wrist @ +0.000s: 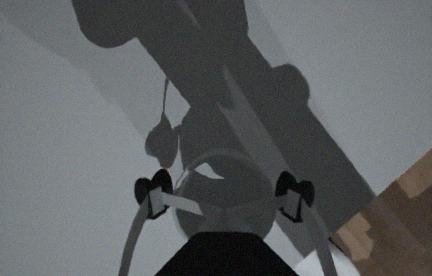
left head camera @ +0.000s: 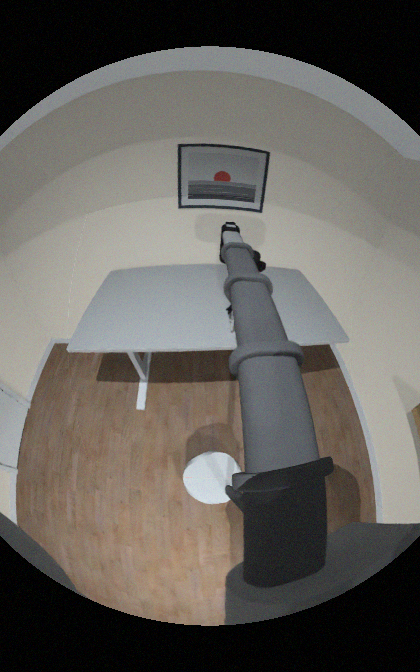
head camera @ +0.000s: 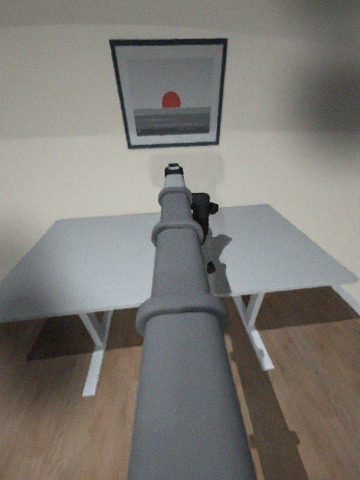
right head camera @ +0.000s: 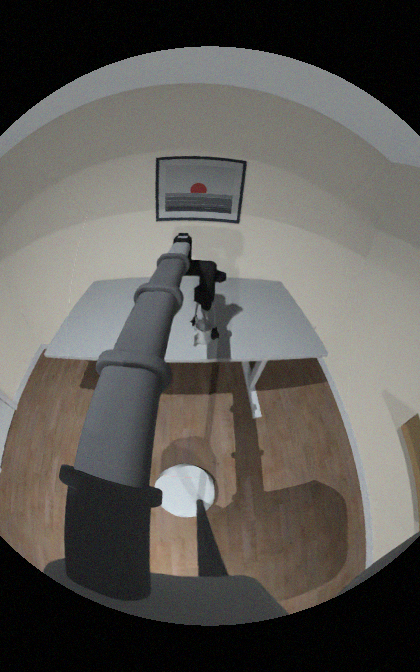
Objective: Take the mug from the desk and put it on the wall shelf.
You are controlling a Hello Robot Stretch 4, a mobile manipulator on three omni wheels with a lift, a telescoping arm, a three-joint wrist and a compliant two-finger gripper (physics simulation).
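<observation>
The grey mug (right head camera: 203, 325) (wrist: 235, 180) is at the front part of the pale grey desk (head camera: 100, 260) (left head camera: 160, 310) (right head camera: 280, 320) (wrist: 50, 150). My gripper (right head camera: 204, 327) (wrist: 223, 186) points down over the desk, with one fingertip on each side of the mug. Both pads sit close against its sides, so the gripper looks shut on the mug. The arm hides the mug in the head camera and left head camera views. Dark shadows make the contact and the height above the desk hard to judge. The wall shelf does not show clearly in any view.
A framed picture (head camera: 170, 122) (left head camera: 222, 192) (right head camera: 200, 202) hangs on the wall behind the desk. A white round stool-like object (left head camera: 207, 477) (right head camera: 180, 490) stands on the floor before the desk. A brown wooden object (right head camera: 414, 450) shows at the right edge.
</observation>
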